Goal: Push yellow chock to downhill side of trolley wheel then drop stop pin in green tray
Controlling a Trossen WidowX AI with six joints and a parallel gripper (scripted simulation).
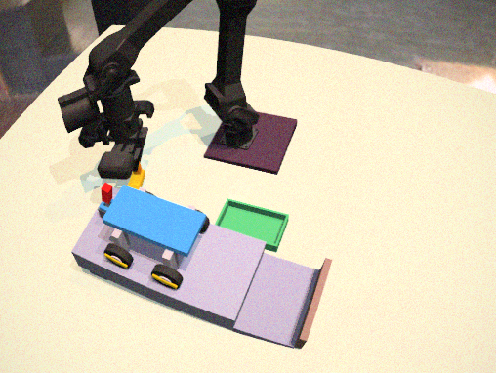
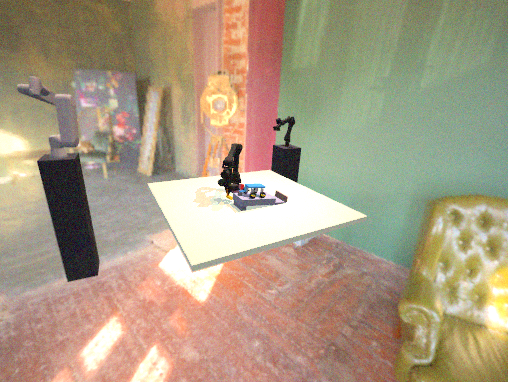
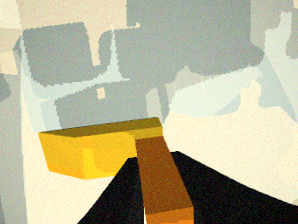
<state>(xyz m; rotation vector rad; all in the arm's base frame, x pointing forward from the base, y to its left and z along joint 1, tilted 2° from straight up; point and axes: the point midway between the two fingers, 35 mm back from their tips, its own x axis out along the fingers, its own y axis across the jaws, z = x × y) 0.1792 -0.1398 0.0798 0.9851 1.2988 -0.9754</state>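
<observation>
My gripper tip is now 14 cm short of the red-headed stop pin, 8 cm below it and 5 cm to the right of it. Round my gripper tip: ramp (16 cm to the left, 15 cm ahead); yellow chock (2 cm ahead, 1 cm to the left, 1 cm below); trolley (15 cm to the left, 15 cm ahead, 6 cm above).
</observation>
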